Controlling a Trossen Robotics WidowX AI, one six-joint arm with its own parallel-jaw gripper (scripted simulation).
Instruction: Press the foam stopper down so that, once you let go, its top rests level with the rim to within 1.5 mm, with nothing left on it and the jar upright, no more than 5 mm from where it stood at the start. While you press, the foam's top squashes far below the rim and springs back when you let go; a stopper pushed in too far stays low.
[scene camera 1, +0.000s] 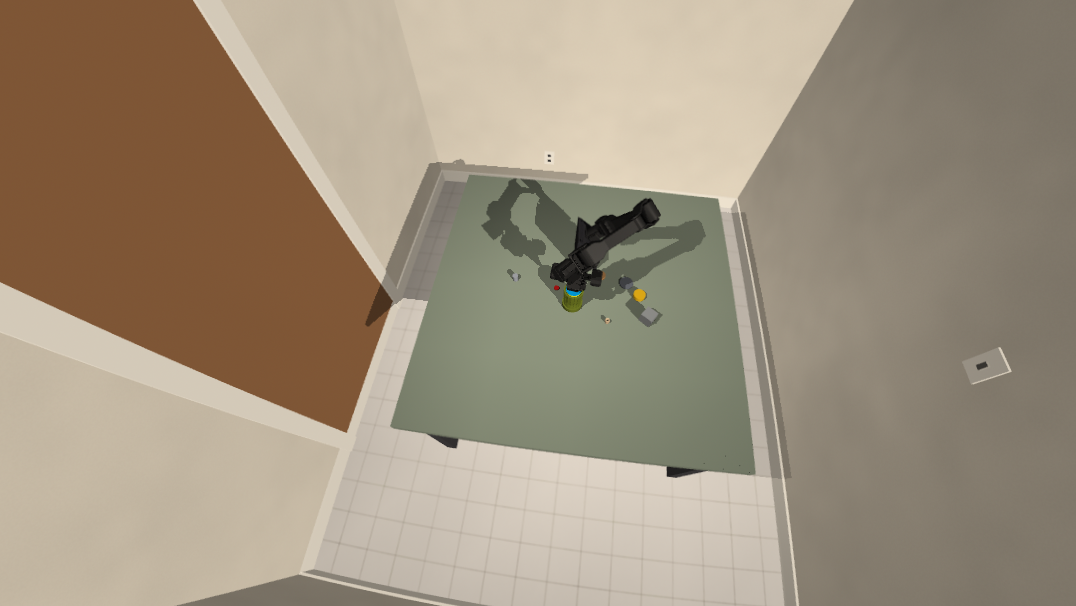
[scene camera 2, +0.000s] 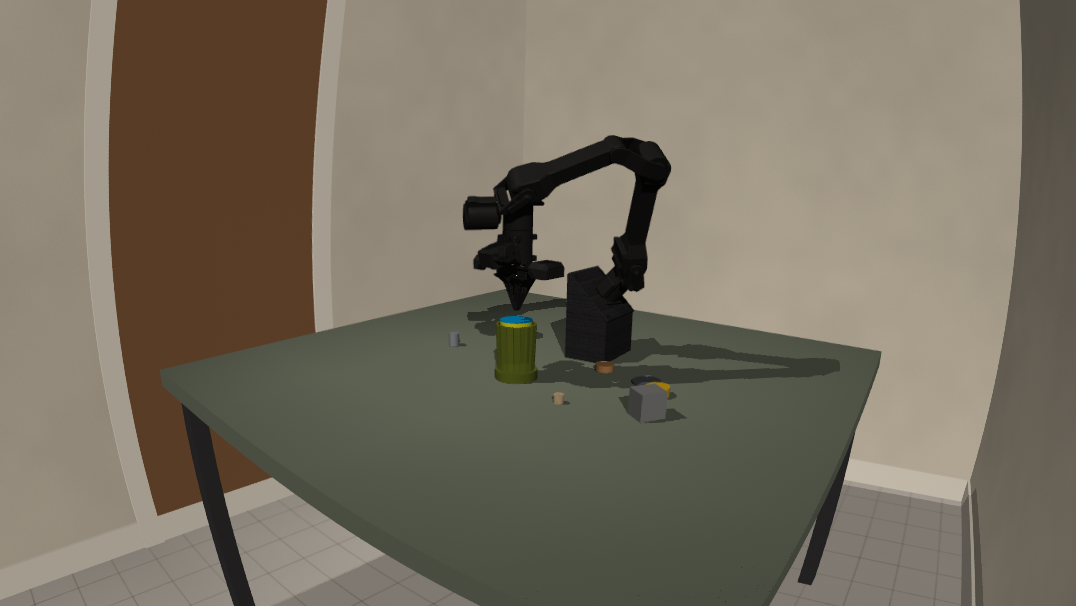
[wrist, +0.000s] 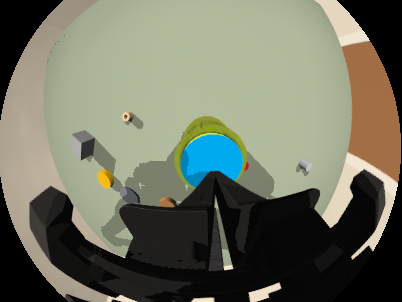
In view: the gripper (scene camera 2: 516, 310), a grey cube (scene camera 2: 648, 402) and a blue foam stopper (wrist: 211, 151).
The gripper is seen too in the wrist view (wrist: 213, 175).
